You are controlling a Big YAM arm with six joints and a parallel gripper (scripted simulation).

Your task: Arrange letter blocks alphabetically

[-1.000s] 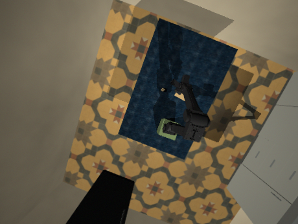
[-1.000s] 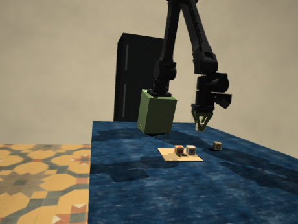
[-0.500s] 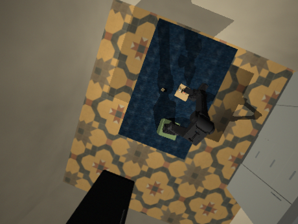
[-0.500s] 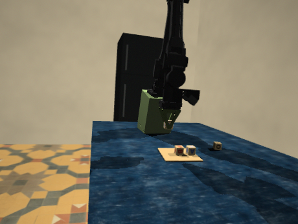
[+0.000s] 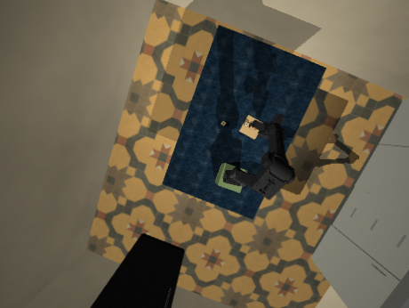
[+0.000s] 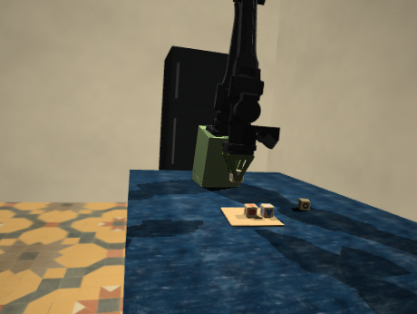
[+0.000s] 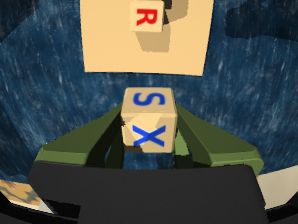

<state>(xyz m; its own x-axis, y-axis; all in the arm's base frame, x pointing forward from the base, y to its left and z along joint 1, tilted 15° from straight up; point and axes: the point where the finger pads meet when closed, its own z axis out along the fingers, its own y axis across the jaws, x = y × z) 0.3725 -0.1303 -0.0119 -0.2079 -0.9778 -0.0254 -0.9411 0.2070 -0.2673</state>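
The tan mat lies 11 cm below my hand, 5 cm to the left of it and 1 cm ahead of it.
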